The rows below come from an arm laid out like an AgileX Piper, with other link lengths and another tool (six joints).
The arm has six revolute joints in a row. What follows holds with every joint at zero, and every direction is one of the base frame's.
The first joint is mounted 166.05 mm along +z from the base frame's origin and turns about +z.
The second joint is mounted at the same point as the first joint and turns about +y.
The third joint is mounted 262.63 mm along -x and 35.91 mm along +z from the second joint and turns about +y.
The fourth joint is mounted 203.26 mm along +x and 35.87 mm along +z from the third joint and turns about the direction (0.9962, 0, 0.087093).
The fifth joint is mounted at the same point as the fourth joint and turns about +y.
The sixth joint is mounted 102.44 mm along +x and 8.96 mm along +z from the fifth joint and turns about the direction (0.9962, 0, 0.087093).
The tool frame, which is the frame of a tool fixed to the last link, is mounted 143.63 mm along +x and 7 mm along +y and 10.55 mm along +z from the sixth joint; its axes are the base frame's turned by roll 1.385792, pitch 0.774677 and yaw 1.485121 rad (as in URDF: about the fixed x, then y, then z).
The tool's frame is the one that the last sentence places.
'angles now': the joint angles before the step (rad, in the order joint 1, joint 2, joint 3, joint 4, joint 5, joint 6). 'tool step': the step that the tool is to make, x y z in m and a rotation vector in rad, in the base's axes. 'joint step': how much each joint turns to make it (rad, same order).
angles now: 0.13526, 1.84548, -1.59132, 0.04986, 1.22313, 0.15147
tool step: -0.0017, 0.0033, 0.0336, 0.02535, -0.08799, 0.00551
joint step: 0.00007, -0.09484, 0.00043, 0.01493, 0.00420, -0.00718
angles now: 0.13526, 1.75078, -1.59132, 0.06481, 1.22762, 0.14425
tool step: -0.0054, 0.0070, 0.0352, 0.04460, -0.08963, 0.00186
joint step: 0.00012, -0.09849, 0.00013, 0.03282, 0.00371, -0.00232
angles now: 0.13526, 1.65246, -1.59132, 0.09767, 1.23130, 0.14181
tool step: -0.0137, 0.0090, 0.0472, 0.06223, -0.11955, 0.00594
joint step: 0.00020, -0.13487, -0.00012, 0.04600, 0.00823, -0.00050
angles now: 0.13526, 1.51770, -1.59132, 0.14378, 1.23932, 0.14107
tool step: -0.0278, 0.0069, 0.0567, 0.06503, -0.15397, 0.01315
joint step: -0.00019, -0.17788, 0.00459, 0.04565, 0.01214, -0.00023
